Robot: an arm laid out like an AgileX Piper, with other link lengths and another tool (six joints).
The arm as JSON. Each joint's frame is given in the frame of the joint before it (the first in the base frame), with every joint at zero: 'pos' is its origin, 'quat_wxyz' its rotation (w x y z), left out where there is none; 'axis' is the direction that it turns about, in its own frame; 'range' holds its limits. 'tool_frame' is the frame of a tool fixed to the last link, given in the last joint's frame.
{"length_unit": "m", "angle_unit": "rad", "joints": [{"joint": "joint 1", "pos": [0.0, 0.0, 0.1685], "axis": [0.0, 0.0, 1.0], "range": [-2.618, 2.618]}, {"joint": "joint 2", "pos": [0.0, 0.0, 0.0], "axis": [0.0, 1.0, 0.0], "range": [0.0, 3.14]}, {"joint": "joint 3", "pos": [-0.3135, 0.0, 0.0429], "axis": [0.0, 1.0, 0.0], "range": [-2.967, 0.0]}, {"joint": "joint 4", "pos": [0.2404, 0.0, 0.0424], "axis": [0.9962, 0.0, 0.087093], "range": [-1.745, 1.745]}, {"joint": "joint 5", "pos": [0.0, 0.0, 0.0], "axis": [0.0, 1.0, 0.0], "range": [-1.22, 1.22]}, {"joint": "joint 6", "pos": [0.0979, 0.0, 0.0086], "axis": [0.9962, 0.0, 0.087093], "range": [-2.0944, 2.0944]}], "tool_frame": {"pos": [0.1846, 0.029, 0.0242], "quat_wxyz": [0.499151, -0.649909, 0.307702, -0.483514]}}
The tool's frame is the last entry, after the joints.
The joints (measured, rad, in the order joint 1, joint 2, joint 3, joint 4, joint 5, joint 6), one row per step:
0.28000, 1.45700, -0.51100, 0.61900, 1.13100, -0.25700
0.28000, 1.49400, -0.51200, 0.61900, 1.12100, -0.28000
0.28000, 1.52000, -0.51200, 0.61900, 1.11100, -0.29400
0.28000, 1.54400, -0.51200, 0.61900, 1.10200, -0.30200
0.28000, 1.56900, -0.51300, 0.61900, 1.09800, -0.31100
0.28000, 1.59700, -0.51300, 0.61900, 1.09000, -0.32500
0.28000, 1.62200, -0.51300, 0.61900, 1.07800, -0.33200
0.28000, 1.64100, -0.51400, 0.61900, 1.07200, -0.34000
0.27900, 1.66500, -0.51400, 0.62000, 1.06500, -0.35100
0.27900, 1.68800, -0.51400, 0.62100, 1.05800, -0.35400
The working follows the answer.
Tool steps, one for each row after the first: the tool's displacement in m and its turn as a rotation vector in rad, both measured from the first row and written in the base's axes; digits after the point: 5 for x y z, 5 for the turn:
-0.00035, -0.00066, -0.00519, -0.00225, 0.01580, 0.01471
-0.00020, -0.00126, -0.00939, -0.00542, 0.02589, 0.02228
-0.00010, -0.00186, -0.01333, -0.01038, 0.03751, 0.02548
-0.00105, -0.00238, -0.01658, -0.01369, 0.05329, 0.03126
-0.00190, -0.00315, -0.02077, -0.01667, 0.06726, 0.03967
-0.00150, -0.00394, -0.02537, -0.02298, 0.07763, 0.04129
-0.00169, -0.00442, -0.02830, -0.02549, 0.08630, 0.04571
-0.00239, -0.00504, -0.03188, -0.02780, 0.09882, 0.05038
-0.00308, -0.00560, -0.03549, -0.03360, 0.11363, 0.04977

Tool pose at each row, in the base's axes (x y z in m, rotation vector in rad; rounded; the steps above come from the unrounded poses):
0.06358, 0.19897, 0.09736, -2.09306, 1.35175, 1.27981
0.06324, 0.19831, 0.09216, -2.10246, 1.34739, 1.30398
0.06339, 0.19771, 0.08797, -2.10787, 1.34774, 1.31799
0.06348, 0.19711, 0.08403, -2.10976, 1.35422, 1.33144
0.06254, 0.19659, 0.08078, -2.11127, 1.35856, 1.35173
0.06168, 0.19582, 0.07659, -2.11562, 1.35944, 1.37107
0.06208, 0.19503, 0.07199, -2.11723, 1.36805, 1.38190
0.06189, 0.19455, 0.06905, -2.11955, 1.36989, 1.39336
0.06119, 0.19393, 0.06547, -2.12033, 1.37284, 1.40979
0.06050, 0.19337, 0.06187, -2.11746, 1.38477, 1.42546

